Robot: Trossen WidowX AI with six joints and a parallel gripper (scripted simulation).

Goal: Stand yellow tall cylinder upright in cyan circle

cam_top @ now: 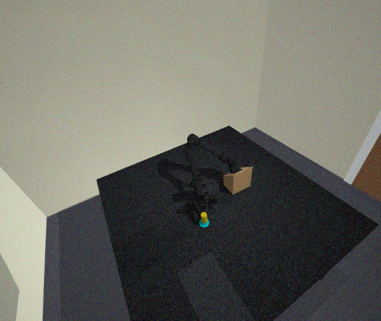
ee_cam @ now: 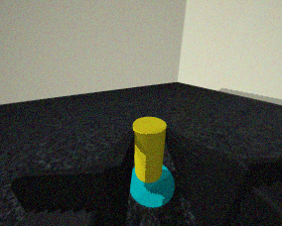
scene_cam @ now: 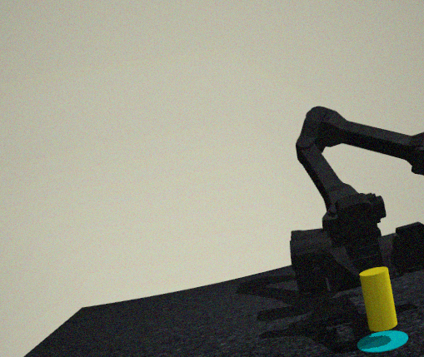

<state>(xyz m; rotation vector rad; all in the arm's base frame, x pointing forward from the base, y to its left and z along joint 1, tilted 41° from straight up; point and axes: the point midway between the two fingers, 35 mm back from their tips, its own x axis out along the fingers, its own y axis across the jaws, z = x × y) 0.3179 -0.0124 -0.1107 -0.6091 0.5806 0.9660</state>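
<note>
Right now the cyan circle is 8 cm below my gripper tip. The rest, counted from my gripper tip: yellow cylinder (2 cm below).
</note>
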